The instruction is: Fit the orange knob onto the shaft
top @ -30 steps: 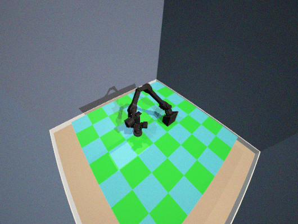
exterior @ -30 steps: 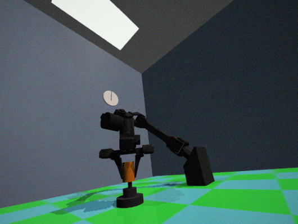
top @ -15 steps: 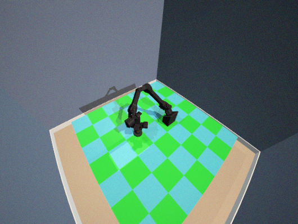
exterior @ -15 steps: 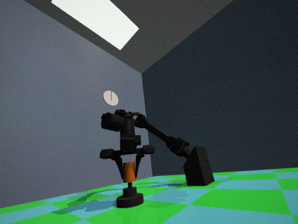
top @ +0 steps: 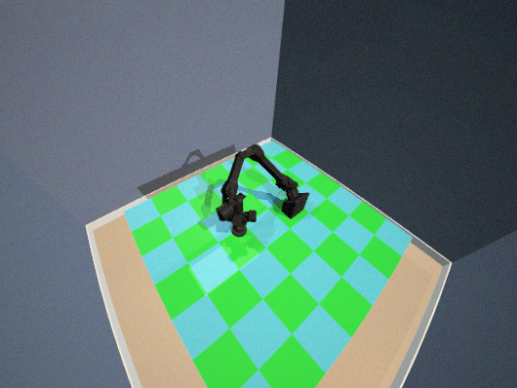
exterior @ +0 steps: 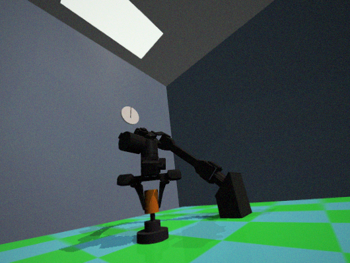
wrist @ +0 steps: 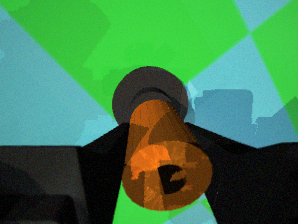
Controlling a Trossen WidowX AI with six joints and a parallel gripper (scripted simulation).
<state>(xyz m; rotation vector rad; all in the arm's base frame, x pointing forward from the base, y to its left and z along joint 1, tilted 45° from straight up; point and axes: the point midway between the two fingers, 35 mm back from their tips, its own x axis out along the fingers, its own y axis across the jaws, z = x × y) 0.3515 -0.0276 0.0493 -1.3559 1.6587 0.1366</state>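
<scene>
My gripper tip is 2 cm below the orange knob. From my gripper tip the other things lie so: pedestal 4 cm below.
</scene>
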